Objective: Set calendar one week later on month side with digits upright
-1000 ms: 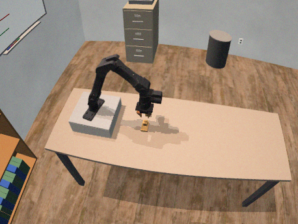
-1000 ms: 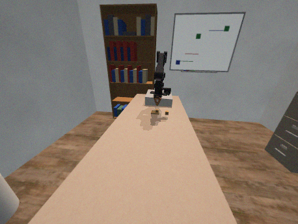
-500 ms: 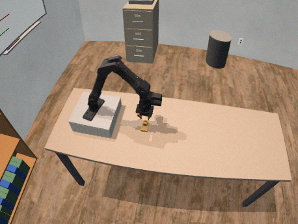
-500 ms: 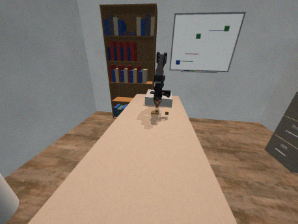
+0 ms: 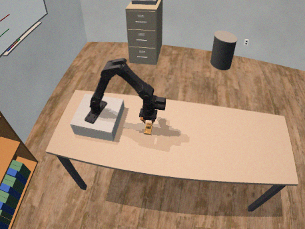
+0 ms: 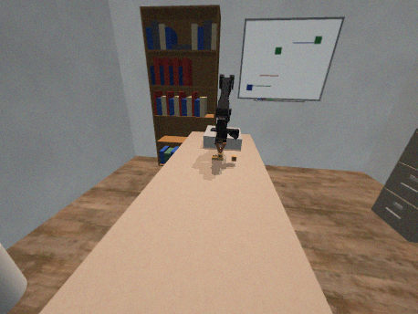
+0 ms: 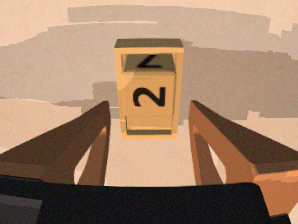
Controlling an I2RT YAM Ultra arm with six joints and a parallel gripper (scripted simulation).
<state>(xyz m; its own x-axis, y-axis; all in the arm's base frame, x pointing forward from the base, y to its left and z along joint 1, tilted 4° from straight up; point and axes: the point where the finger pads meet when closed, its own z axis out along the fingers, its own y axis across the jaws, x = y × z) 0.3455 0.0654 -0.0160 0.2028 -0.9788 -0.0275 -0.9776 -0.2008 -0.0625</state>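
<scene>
The calendar tray lies 50 mm below my hand and 10 mm to the right of it. The rest, counted from my hand: wooden digit cube: 90 mm to the left, 40 mm below, 20 mm behind.
</scene>
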